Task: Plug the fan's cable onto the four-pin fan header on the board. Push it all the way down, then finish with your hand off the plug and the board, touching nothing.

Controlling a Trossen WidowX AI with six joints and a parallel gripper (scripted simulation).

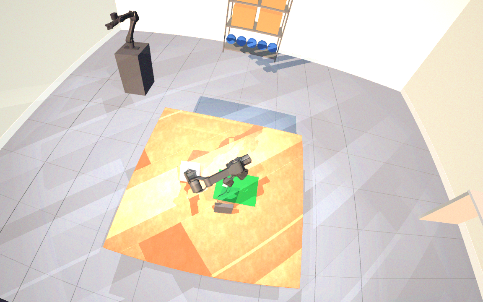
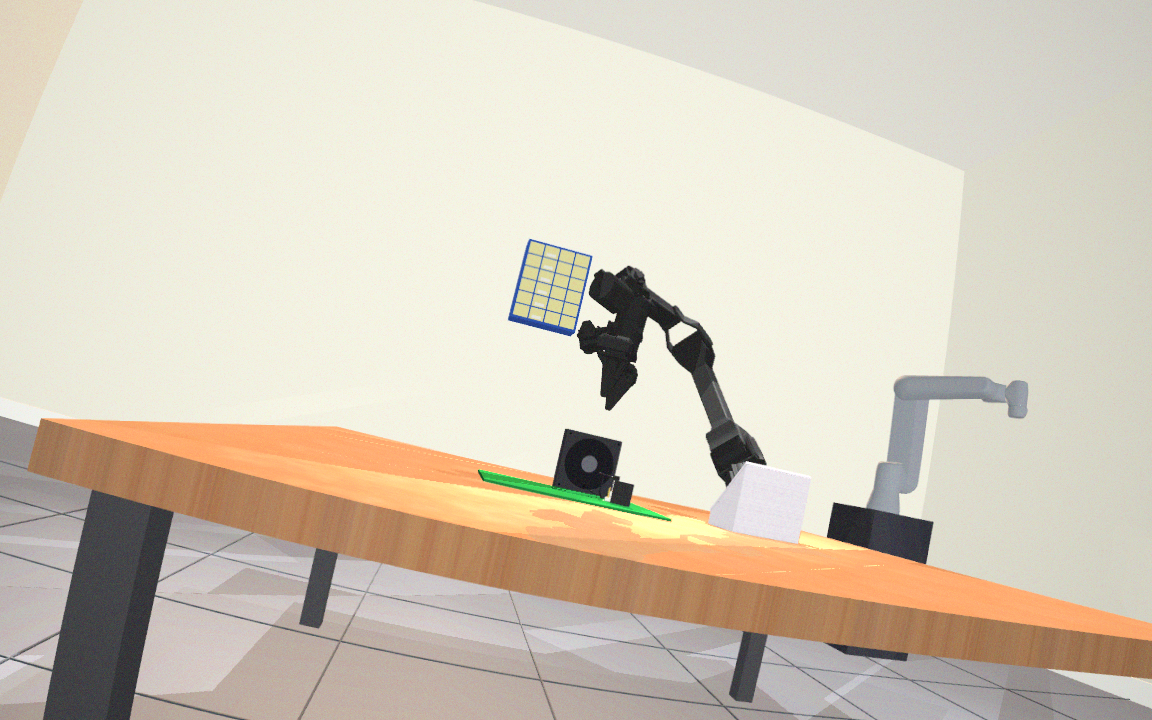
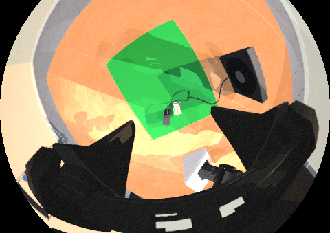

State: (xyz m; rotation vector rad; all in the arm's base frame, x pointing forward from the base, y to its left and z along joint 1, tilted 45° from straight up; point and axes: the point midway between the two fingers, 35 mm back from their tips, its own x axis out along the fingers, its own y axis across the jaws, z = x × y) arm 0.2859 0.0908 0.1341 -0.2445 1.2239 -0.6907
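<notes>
The dark plug is 50 mm behind my gripper tip, 50 mm to the left of it and 150 mm below it. Also, from my gripper tip: white four-pin header (50 mm behind, 20 mm to the left, 170 mm below); then black fan (40 mm behind, 170 mm to the right, 110 mm below); then green board (40 mm ahead, 20 mm to the left, 180 mm below).
</notes>
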